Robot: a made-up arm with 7 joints. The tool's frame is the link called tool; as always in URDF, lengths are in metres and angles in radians. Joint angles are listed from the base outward.
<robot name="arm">
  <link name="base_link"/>
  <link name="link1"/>
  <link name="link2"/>
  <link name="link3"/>
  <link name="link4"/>
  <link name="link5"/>
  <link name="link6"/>
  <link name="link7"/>
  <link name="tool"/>
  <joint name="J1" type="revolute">
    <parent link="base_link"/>
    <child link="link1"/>
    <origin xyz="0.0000 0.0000 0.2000"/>
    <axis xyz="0 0 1"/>
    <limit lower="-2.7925" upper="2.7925"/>
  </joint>
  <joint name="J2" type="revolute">
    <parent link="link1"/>
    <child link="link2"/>
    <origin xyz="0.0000 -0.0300 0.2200"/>
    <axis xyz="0 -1 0"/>
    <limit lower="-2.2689" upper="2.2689"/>
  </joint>
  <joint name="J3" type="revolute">
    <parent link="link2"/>
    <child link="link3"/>
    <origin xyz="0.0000 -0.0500 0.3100"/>
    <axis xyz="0 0 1"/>
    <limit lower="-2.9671" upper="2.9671"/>
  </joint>
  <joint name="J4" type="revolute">
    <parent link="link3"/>
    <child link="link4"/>
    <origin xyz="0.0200 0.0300 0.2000"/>
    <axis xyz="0 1 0"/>
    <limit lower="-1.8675" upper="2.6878"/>
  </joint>
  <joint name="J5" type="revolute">
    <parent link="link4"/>
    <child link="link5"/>
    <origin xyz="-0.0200 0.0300 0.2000"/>
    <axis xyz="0 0 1"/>
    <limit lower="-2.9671" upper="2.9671"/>
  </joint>
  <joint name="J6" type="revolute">
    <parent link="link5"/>
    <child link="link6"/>
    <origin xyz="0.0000 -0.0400 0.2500"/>
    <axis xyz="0 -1 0"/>
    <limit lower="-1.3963" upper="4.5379"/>
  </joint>
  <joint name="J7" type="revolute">
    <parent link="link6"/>
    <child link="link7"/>
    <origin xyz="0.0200 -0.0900 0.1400"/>
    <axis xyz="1 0 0"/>
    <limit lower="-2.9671" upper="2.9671"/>
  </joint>
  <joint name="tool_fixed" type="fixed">
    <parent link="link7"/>
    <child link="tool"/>
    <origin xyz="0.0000 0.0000 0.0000" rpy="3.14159 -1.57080 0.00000"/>
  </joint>
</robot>
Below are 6 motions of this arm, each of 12 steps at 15 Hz.
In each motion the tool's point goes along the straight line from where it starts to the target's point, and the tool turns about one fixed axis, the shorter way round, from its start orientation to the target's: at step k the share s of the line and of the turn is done. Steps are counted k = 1, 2, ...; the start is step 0. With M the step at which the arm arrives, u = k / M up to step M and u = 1 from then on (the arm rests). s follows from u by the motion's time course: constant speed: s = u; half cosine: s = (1 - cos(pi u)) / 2; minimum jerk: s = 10 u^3 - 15 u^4 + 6 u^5.
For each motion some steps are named. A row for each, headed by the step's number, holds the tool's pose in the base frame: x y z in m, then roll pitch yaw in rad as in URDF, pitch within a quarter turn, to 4 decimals.
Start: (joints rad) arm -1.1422 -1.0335 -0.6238 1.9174 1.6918 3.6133 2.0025
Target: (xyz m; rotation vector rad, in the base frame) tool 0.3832 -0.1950 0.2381 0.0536 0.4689 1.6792
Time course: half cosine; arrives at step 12
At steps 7, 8, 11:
7: 0.2558 -0.2854 0.2679 0.0629 0.3077 1.9001
8: 0.2973 -0.2560 0.2582 0.1557 0.2786 1.8528
11: 0.3773 -0.1992 0.2395 0.3367 0.2347 1.7553

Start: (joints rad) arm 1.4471 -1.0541 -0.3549 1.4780 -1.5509 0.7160 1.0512
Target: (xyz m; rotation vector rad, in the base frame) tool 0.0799 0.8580 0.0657 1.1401 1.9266 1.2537
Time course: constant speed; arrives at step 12
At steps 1, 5, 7, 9, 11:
1: 0.2486 0.8806 0.2488 1.8682 -0.1039 1.6727
5: 0.1873 0.8724 0.1822 1.9044 -0.0575 1.8147
7: 0.1566 0.8683 0.1489 1.9248 -0.0364 1.8862
9: 0.1259 0.8642 0.1156 1.9467 -0.0167 1.9581
11: 0.0952 0.8601 0.0823 1.9700 0.0013 2.0303

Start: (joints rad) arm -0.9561 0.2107 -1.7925 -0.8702 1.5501 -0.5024 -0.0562
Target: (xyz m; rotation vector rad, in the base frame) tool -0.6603 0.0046 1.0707 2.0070 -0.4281 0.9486
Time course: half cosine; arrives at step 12
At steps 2, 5, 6, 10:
2: 0.1269 0.1120 1.3796 1.7662 -0.7129 -0.0865
5: -0.1293 0.0770 1.2791 1.8831 -0.7550 -0.0288
6: -0.2384 0.0621 1.2362 1.9334 -0.7744 -0.0056
10: -0.6038 0.0123 1.0929 2.1046 -0.8450 0.0645

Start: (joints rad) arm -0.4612 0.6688 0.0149 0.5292 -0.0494 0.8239 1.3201
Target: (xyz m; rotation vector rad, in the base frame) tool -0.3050 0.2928 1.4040 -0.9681 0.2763 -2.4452
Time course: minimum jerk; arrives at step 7
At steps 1, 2, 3, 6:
1: -0.4993 0.0961 1.3722 -0.5898 -0.1557 -2.2798
2: -0.4752 0.1206 1.3761 -0.5787 -0.2152 -2.2969
3: -0.4308 0.1655 1.3834 -0.5550 -0.3241 -2.3309
6: -0.3096 0.2881 1.4032 -0.4600 -0.6155 -2.4503

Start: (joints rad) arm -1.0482 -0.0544 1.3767 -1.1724 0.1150 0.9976 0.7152
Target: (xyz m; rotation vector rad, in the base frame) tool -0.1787 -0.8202 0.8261 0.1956 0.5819 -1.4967
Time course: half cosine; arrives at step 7
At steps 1, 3, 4, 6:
1: -0.5047 -0.3400 1.0278 0.4164 0.3943 -1.9271
3: -0.3883 -0.5114 0.9558 0.1739 0.4077 -1.8063
4: -0.3120 -0.6238 0.9086 0.0151 0.4308 -1.7298
6: -0.1957 -0.7952 0.8366 -0.2266 0.4865 -1.6214

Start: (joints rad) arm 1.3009 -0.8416 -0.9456 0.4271 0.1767 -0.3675 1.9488
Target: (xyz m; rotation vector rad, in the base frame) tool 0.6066 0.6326 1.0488 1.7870 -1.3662 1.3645
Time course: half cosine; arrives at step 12
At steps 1, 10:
1: 0.5854 0.7115 0.9825 -2.8220 -0.4227 -1.3211
10: 0.6052 0.6380 1.0443 -2.7314 -1.1030 -1.5557

